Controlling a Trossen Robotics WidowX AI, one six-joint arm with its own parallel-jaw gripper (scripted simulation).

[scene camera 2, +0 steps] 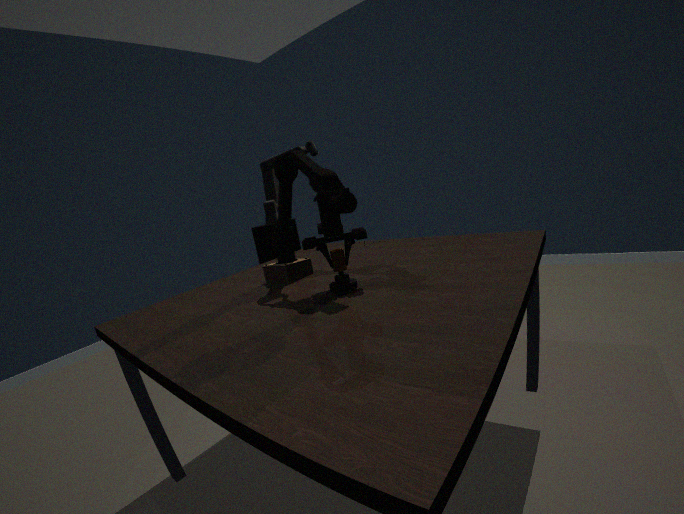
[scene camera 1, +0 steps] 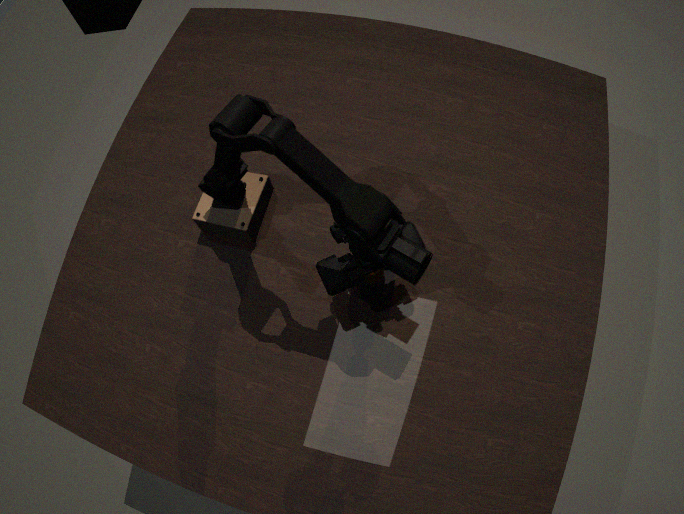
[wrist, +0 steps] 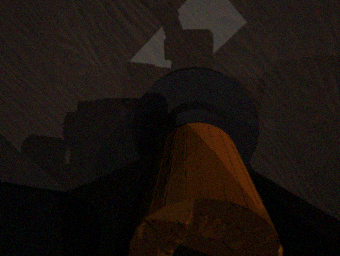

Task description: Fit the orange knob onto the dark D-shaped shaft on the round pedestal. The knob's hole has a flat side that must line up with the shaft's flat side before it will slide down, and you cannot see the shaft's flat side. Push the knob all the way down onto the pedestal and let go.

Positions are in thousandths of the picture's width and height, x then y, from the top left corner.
My gripper shows in scene camera 2 (496,518), in scene camera 1 (546,530) and in the wrist view (581,670).
